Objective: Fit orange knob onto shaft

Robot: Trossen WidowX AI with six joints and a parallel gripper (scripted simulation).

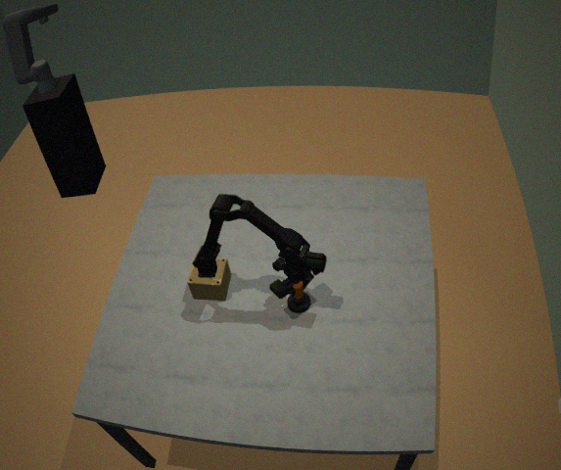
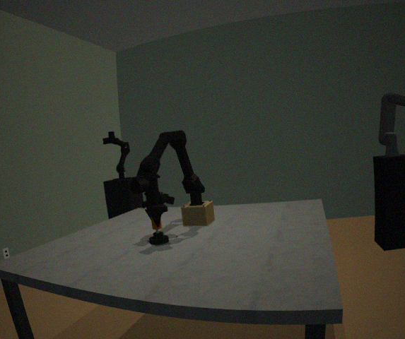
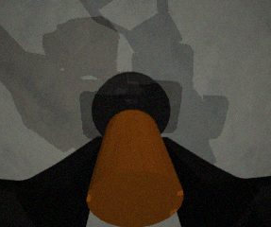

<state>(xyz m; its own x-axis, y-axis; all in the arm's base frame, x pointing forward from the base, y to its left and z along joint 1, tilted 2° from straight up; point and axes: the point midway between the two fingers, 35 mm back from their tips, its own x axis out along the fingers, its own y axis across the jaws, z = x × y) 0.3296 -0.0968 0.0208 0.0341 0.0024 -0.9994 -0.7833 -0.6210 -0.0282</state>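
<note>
My gripper tip is now 3 cm below the orange knob. Also, from my gripper tip: round pedestal: 4 cm below.
</note>
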